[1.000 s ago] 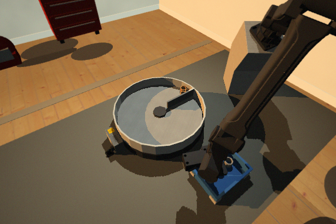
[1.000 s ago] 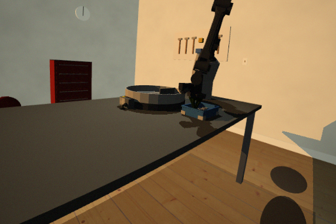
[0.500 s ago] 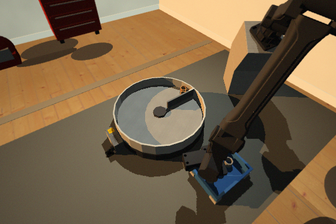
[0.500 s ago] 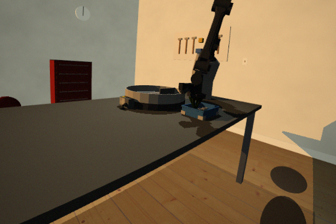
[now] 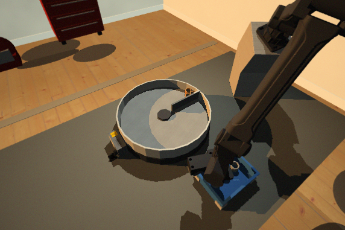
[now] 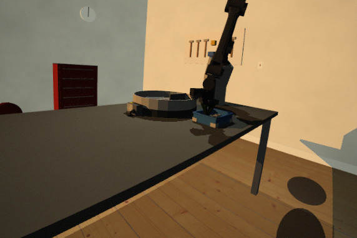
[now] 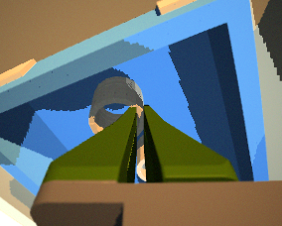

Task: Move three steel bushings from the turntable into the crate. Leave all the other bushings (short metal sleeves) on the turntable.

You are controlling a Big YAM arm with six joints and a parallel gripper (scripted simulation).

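Right now the blue crate is 5 cm behind my hand and 1 cm below it. Also, from my hand: round turntable: 7 cm ahead, 33 cm to the right, 1 cm above.
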